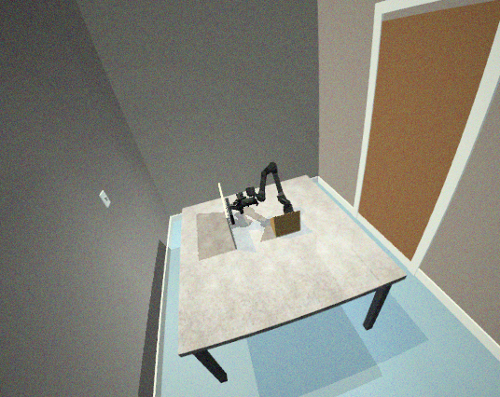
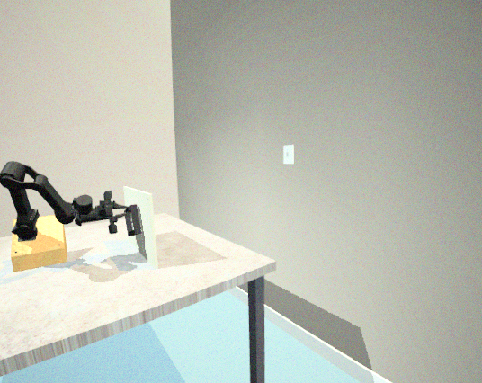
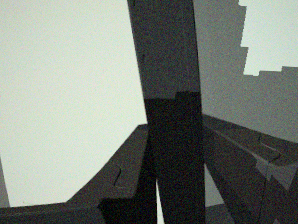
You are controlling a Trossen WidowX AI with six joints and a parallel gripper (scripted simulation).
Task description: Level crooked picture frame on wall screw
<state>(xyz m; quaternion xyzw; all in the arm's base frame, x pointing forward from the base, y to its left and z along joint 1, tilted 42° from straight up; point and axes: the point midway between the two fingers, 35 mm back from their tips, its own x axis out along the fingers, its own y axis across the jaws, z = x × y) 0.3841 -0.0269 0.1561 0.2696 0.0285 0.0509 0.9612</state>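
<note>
My gripper tip is now 5 cm above the picture frame, 2 cm to the left of it and 1 cm short of it. From my gripper tip the other things lie so: wall panel: 6 cm below, 2 cm ahead.
</note>
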